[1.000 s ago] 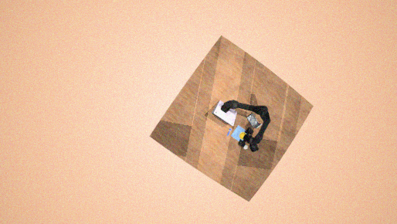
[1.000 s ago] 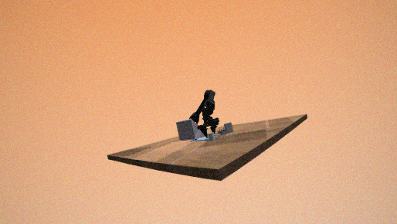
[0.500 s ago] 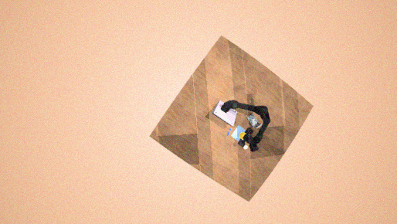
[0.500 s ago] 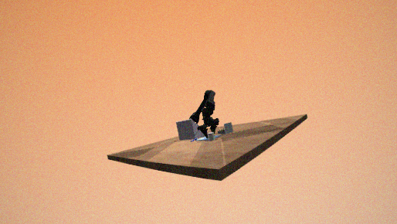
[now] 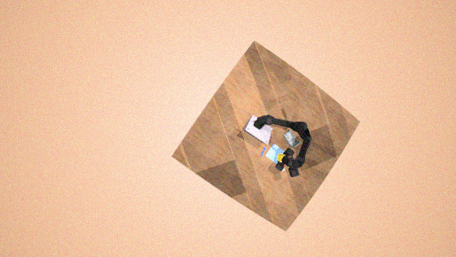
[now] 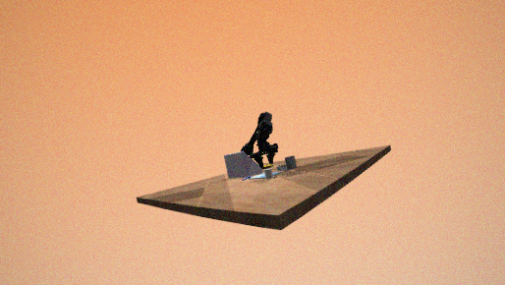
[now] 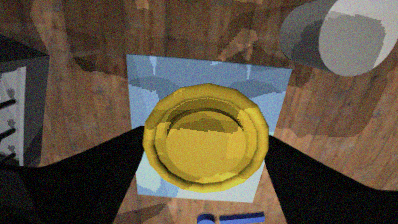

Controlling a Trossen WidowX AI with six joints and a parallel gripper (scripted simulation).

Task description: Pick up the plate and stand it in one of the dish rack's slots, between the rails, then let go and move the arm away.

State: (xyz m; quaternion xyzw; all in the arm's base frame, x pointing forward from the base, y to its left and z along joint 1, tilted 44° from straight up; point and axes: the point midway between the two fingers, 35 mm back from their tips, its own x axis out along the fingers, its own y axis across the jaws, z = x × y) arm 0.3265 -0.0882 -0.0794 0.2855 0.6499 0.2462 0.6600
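The grey dish rack is 190 mm to the left of my gripper tip and 20 mm below it. Round my gripper tip: blue spoon 150 mm behind, 40 mm below, 30 mm to the right; grey cup 80 mm to the right, 60 mm ahead, 20 mm below; yellow plate 10 mm above.
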